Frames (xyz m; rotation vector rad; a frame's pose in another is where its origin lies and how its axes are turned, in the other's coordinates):
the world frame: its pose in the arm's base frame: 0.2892 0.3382 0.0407 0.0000 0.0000 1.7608
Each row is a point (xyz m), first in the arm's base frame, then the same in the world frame.
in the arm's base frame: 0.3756 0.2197 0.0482
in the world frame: -0.1327 -0.0625 0.0075
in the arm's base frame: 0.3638 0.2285 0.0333
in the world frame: -0.1218 -0.0525 -0.0074
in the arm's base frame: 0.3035 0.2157 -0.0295
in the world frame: -0.1230 0.0091 -0.0702
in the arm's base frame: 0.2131 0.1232 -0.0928
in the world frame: -0.1968 0.1153 -0.1335
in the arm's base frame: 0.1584 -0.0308 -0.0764
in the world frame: -0.3377 0.1981 -0.1171
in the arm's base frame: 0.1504 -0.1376 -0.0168
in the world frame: -0.4410 0.2262 -0.0575
